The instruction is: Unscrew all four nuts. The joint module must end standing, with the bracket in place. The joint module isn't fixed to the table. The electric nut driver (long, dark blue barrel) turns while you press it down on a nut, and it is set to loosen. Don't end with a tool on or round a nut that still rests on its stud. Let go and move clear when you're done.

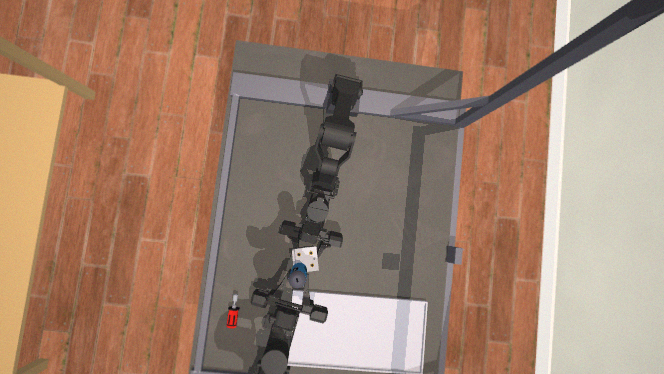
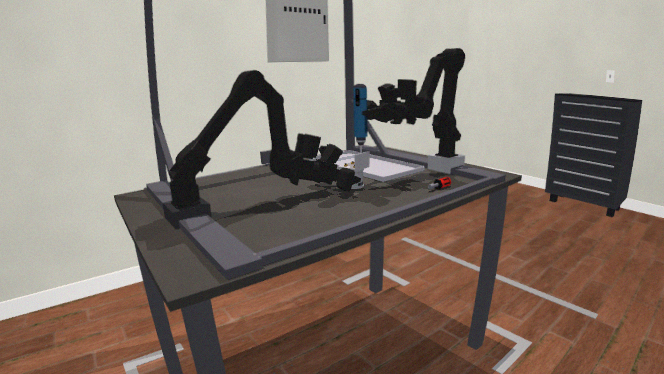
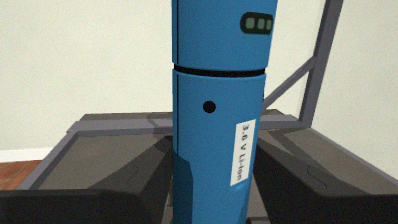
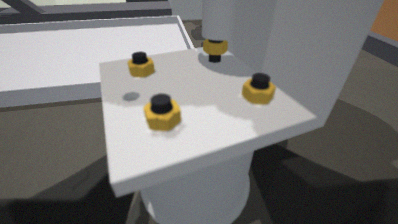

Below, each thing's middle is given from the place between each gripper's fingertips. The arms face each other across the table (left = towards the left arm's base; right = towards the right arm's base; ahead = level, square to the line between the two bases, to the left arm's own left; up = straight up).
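The white bracket [image 4: 308,57] is 3 cm to the left of my right hand and 4 cm above it. Counting from my right hand again, I find the white tray [image 2: 381,166] 21 cm behind, 21 cm to the left and 3 cm below.
From my left hand, the white bracket is 50 mm to the right, 10 mm behind and 160 mm below. As for the white tray, it is 140 mm to the left of my left hand, 220 mm behind it and 230 mm below it.
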